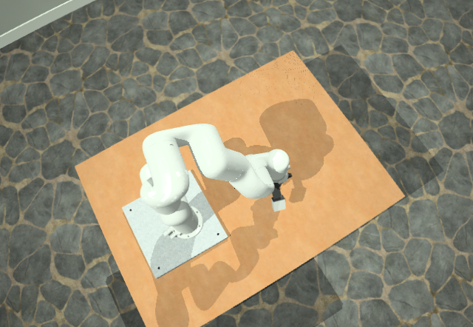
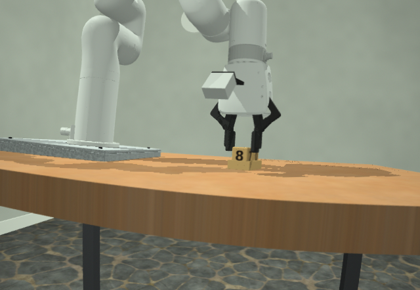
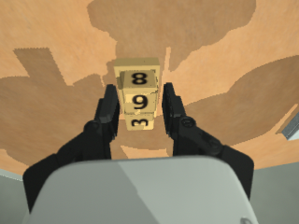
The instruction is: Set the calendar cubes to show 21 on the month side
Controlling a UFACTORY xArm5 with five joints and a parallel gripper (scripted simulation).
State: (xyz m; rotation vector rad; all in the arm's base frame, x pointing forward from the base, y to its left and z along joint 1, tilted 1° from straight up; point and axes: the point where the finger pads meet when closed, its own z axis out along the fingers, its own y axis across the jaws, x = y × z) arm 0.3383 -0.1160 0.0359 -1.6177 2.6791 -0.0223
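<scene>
Now: hand 1 cm short of the wooden calendar tray, 1 cm to the right of it and 4 cm above it.
</scene>
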